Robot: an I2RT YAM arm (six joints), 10 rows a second.
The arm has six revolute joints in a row. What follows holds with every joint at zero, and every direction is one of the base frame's.
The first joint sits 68 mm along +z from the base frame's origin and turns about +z.
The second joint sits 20 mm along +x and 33.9 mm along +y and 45.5 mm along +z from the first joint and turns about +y.
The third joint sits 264 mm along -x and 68.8 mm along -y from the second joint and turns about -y.
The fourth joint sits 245 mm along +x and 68.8 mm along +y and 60 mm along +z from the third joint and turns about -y.
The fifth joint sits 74 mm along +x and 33.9 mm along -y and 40.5 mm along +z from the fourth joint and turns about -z.
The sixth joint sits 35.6 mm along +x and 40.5 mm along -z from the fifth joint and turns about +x.
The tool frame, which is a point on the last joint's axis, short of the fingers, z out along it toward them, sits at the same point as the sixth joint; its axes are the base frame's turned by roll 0, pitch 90 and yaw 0 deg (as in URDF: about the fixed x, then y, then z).
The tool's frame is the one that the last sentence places.
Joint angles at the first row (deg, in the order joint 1, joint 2, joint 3, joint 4, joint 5, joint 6):
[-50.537, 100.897, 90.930, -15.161, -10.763, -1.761]
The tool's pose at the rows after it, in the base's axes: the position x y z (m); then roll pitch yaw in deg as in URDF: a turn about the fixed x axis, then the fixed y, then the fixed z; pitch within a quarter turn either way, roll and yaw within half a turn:
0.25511 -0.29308 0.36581 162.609 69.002 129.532
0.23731 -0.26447 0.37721 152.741 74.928 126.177
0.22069 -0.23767 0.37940 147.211 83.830 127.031
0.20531 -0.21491 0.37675 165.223 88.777 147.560
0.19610 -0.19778 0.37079 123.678 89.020 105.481
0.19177 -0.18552 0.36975 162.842 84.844 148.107
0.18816 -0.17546 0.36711 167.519 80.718 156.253
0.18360 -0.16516 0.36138 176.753 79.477 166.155
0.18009 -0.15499 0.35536 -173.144 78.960 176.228
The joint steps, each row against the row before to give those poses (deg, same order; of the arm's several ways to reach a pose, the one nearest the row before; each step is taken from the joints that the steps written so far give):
[0.000, -7.228, -4.751, 1.645, -6.692, 1.735]
[0.105, -7.748, -7.799, 6.402, -6.526, 0.991]
[0.154, -7.276, -9.401, 10.784, -6.133, -0.631]
[0.298, -6.125, -7.042, 5.514, -2.198, -0.770]
[0.983, -4.434, -4.539, 0.872, 1.509, 0.928]
[0.727, -2.221, 0.623, -8.120, -2.657, -2.232]
[0.601, -1.477, 0.713, -7.511, -2.575, -2.899]
[0.889, -2.321, -1.830, -2.211, 0.499, -2.370]
[1.252, -2.410, -2.395, -0.331, 1.486, -1.845]

